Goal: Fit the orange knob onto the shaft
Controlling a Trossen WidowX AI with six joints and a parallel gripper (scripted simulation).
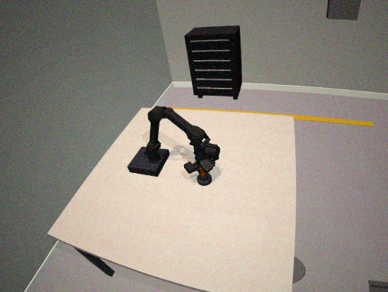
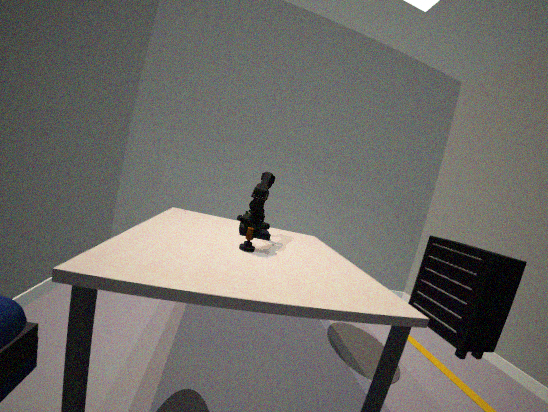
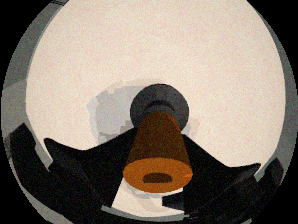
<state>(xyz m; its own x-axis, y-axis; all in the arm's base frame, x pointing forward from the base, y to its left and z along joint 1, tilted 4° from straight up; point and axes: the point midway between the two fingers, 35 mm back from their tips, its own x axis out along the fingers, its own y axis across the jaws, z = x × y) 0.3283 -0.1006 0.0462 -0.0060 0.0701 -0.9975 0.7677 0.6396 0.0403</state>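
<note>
Now: the orange knob 2 cm above my gripper tip. Also, from my gripper tip: round pedestal 4 cm below.
</note>
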